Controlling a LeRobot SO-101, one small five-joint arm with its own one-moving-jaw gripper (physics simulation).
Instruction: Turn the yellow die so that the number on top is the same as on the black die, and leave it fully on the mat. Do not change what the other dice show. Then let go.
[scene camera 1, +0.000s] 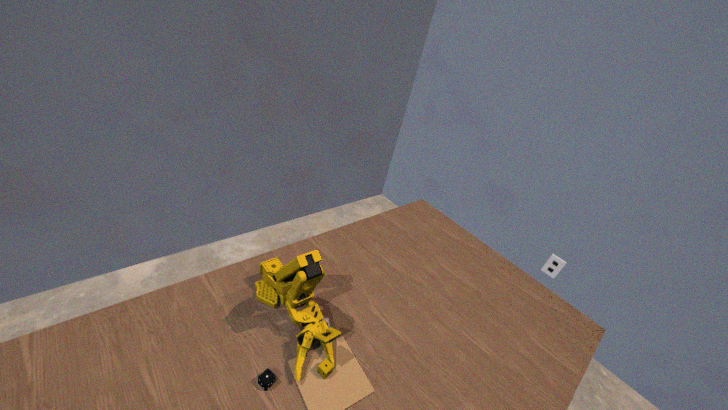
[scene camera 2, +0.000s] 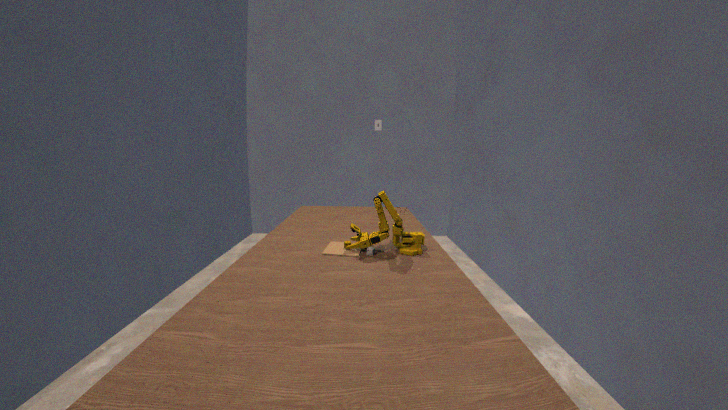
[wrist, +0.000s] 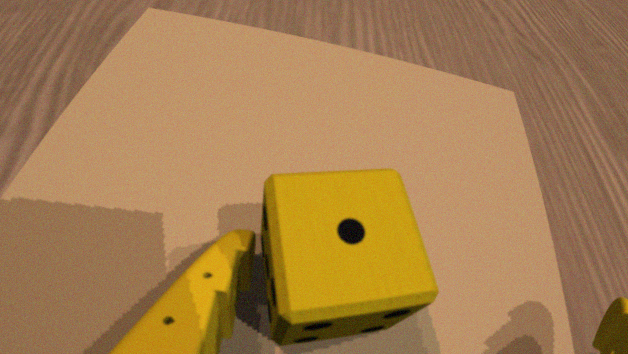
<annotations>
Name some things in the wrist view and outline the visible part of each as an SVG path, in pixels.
A tan mat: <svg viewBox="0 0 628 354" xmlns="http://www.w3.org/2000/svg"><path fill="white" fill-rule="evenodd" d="M0 199L0 354L109 354L155 302L211 245L228 232L237 229L252 230L256 235L250 290L239 291L232 338L222 338L219 354L574 354L550 227L514 92L439 70L281 32L148 8L70 102ZM396 170L403 180L439 292L434 302L387 330L279 346L271 339L261 245L264 182L272 174L389 168Z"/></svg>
A yellow die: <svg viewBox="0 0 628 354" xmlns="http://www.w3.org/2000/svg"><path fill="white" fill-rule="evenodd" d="M396 170L389 168L272 174L264 182L261 245L271 339L279 346L387 330L434 302L439 292L403 180Z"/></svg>
</annotations>
